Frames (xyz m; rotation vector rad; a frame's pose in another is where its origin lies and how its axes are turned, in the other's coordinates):
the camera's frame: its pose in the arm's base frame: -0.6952 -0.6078 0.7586 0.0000 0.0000 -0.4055
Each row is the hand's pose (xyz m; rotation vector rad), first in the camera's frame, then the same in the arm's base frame.
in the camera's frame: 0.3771 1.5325 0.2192 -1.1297 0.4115 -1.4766
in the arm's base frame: 0.2559 0.6517 0.9778 -1.0873 0.6697 -1.8262
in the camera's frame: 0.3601 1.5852 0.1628 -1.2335 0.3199 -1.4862
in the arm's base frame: 0.2610 0.7068 0.9214 -1.2155 0.5969 -1.8286
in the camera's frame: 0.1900 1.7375 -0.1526 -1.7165 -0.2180 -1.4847
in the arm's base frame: 0.1648 0.9138 0.6060 -1.8343 0.1405 -1.7706
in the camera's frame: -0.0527 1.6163 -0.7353 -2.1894 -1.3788 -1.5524
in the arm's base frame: -0.1060 0.8982 0.0233 2.4510 0.9205 1.5769
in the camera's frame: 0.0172 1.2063 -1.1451 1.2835 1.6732 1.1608
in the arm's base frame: -0.2035 0.4939 -0.3865 1.5336 1.3281 0.9145
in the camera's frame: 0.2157 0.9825 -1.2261 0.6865 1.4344 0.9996
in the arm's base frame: -0.1094 0.2099 -0.4675 0.9328 1.2293 0.6816
